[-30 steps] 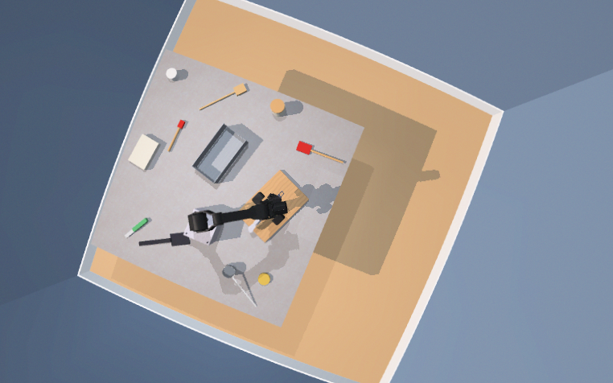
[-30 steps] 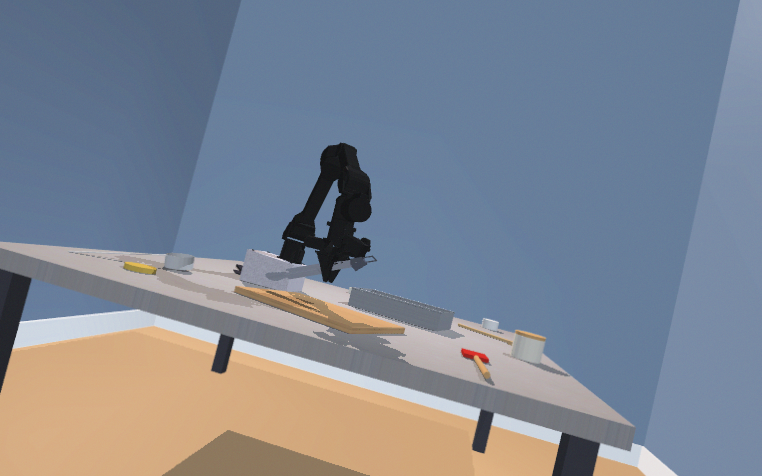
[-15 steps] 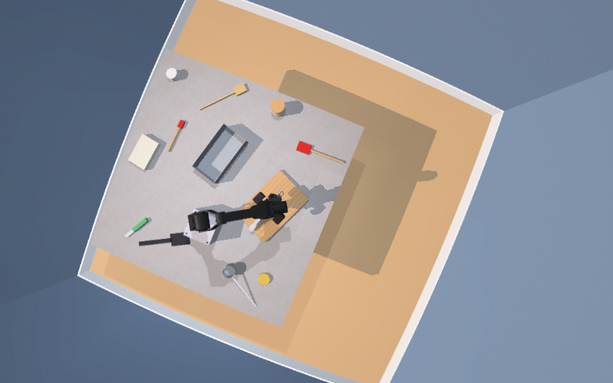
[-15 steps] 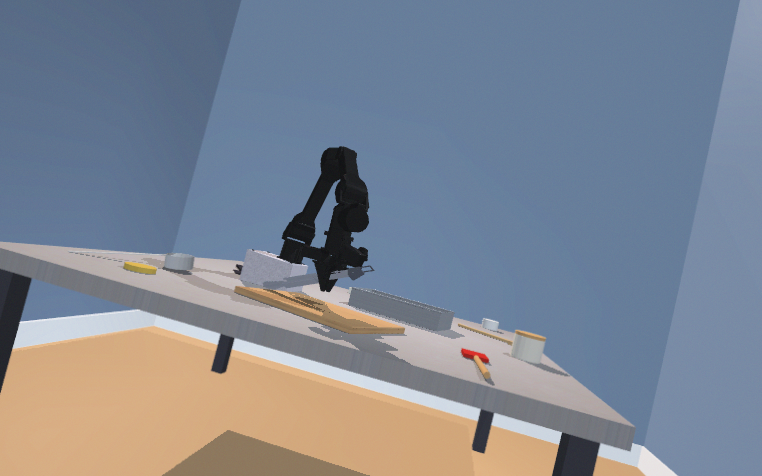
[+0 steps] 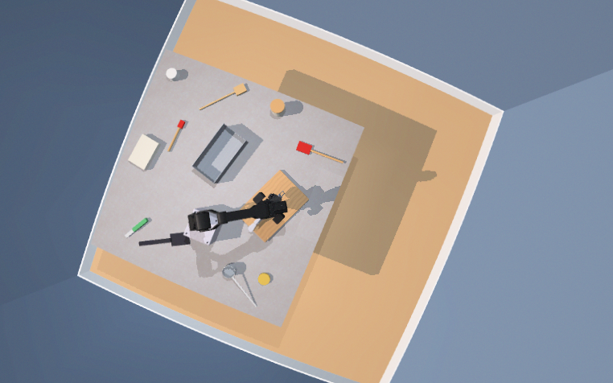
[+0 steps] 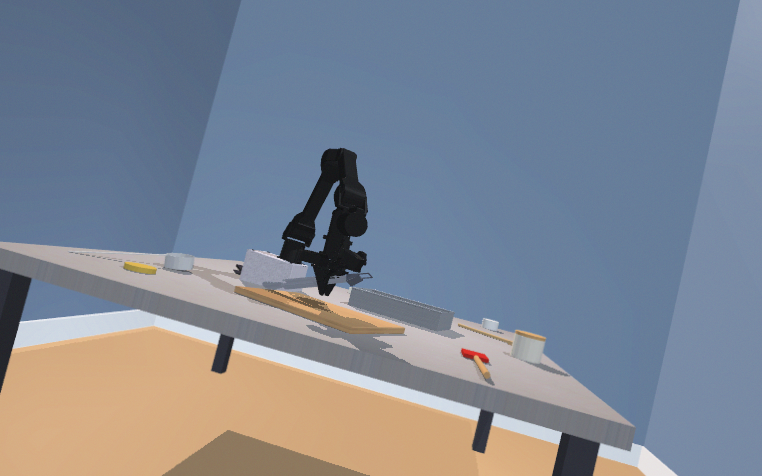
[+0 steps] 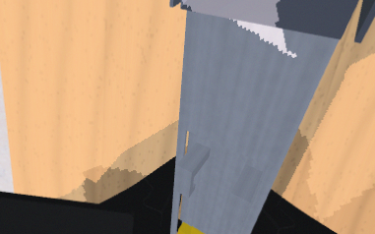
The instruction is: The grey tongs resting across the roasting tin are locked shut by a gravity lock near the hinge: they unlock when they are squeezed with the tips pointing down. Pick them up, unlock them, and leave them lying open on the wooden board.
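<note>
My gripper tip is 40 mm below the yellow lock piece and 10 mm past it. The rest, counted from my gripper tip: roasting tin (410 mm to the left, 110 mm ahead, 10 mm below); then red-headed spatula (400 mm ahead, 60 mm to the right, 40 mm below); then wooden board (40 mm below).
</note>
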